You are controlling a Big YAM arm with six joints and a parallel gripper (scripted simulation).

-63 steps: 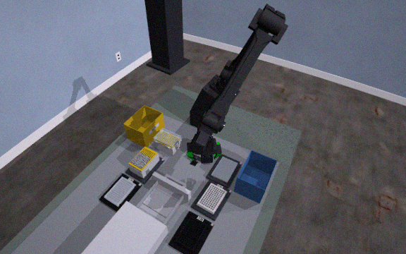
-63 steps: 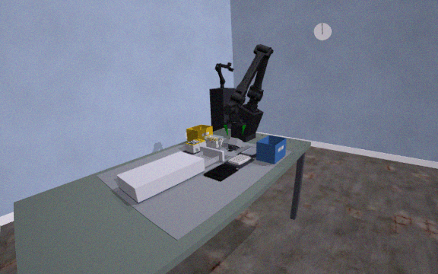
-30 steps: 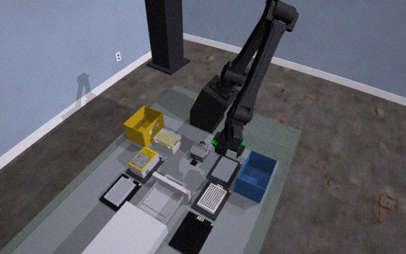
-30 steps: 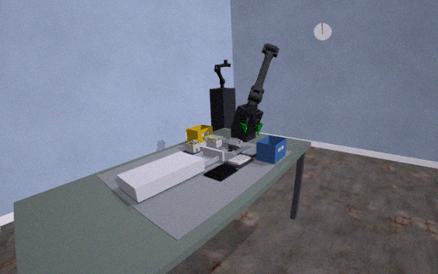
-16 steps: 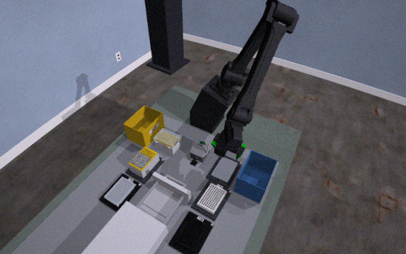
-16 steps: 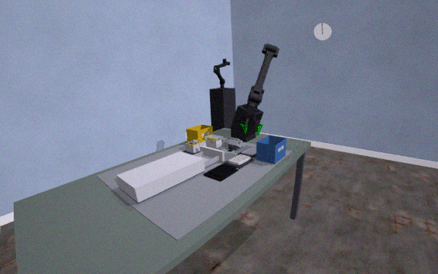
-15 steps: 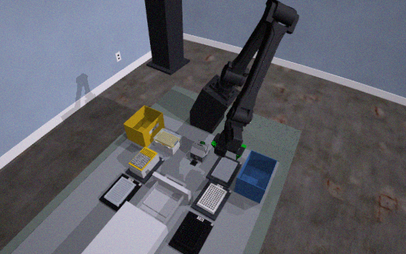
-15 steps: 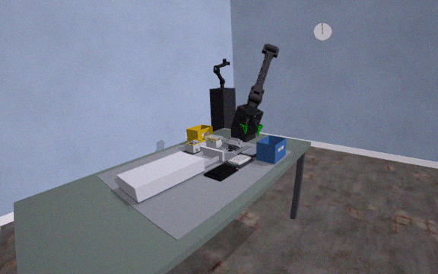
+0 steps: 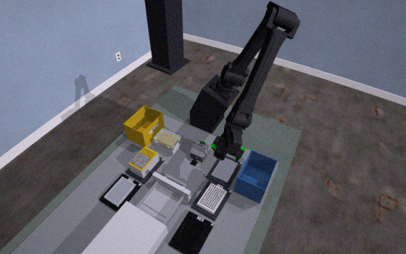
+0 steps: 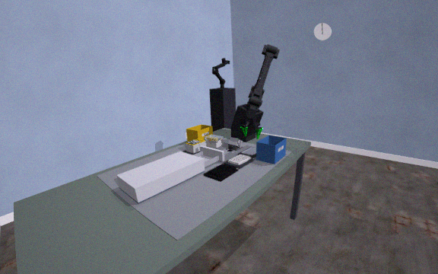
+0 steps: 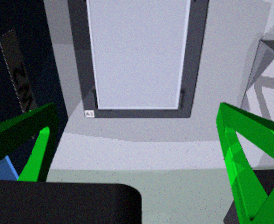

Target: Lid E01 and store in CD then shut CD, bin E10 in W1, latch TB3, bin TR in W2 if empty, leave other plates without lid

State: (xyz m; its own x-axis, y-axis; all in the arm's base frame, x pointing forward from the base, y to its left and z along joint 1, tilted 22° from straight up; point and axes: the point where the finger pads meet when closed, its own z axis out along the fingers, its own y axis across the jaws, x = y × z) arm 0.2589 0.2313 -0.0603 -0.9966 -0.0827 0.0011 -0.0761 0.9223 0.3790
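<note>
Right now the plate lid is 10 cm below my hand. From my hand the other things lie so: blue bin W2: 2 cm behind, 15 cm to the left, 8 cm below; N3 label: 10 cm ahead, 3 cm to the left, 11 cm below; black lid park nest: 11 cm below.
</note>
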